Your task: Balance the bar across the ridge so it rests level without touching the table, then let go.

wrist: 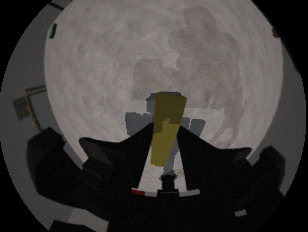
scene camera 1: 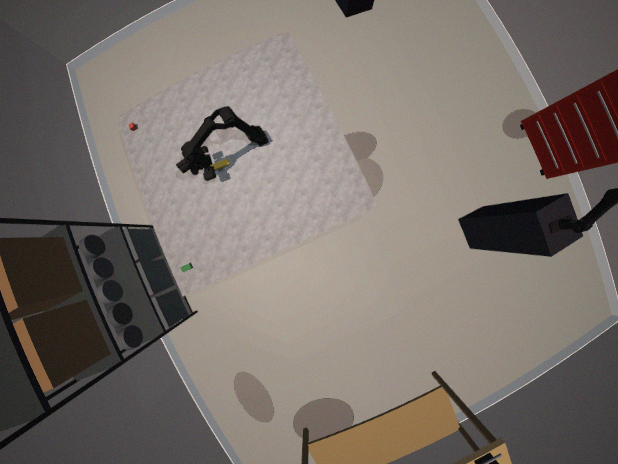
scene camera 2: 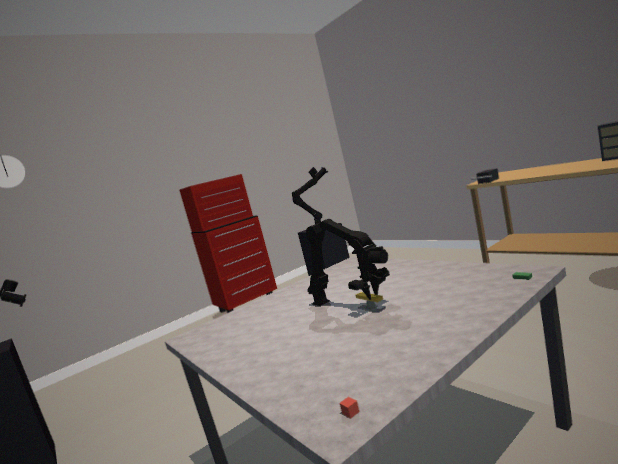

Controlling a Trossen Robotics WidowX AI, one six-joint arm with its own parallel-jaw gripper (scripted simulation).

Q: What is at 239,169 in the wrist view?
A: The gripper.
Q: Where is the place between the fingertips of the gripper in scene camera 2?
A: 373,297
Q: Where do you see a yellow bar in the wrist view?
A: At 169,108
